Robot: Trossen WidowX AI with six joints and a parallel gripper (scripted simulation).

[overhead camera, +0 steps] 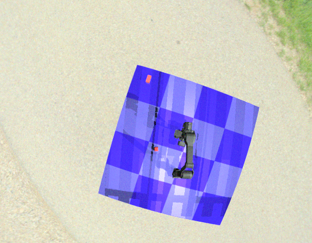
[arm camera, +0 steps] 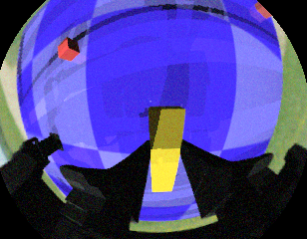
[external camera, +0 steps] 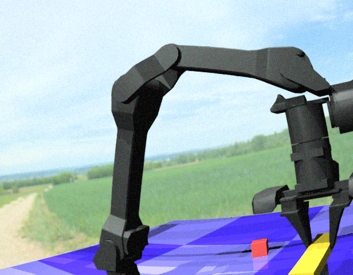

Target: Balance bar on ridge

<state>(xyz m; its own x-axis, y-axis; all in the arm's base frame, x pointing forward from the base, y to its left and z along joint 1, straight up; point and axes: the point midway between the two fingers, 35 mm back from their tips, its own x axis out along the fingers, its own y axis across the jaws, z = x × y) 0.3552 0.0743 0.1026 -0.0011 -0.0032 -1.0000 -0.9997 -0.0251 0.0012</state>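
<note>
Right now my gripper tip is 3 cm to the left of the yellow bar. Round my gripper tip: small red cube: 20 cm behind, 17 cm to the left, 5 cm below.
</note>
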